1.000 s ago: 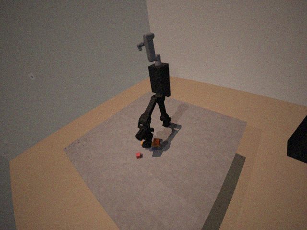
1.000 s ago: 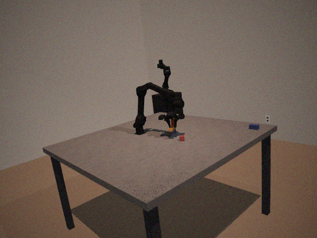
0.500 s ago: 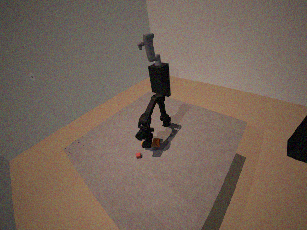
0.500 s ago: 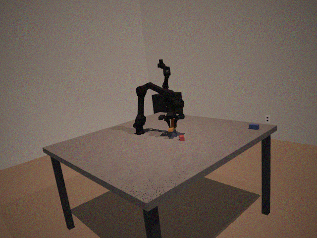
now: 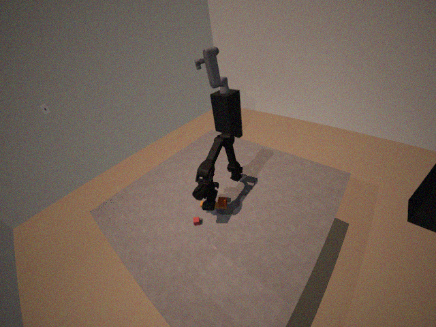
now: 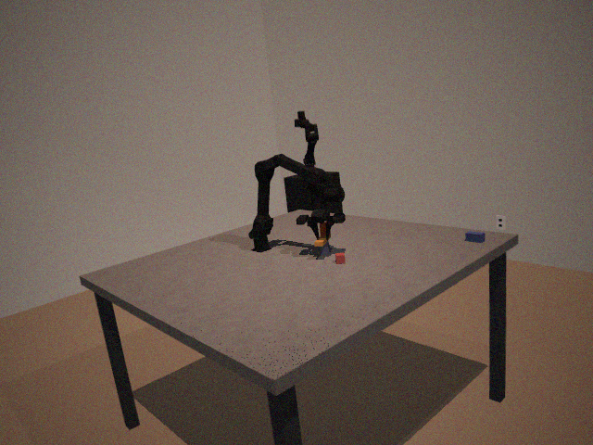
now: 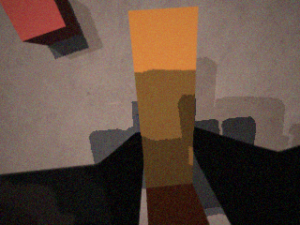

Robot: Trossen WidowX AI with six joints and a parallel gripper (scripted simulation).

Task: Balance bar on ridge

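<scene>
Now: gripper tip 12 cm short of the red cube, 5 cm above it and 3 cm to the left of it. Also, from my gripper tip: blue block: 43 cm to the left, 43 cm ahead, 5 cm below.
</scene>
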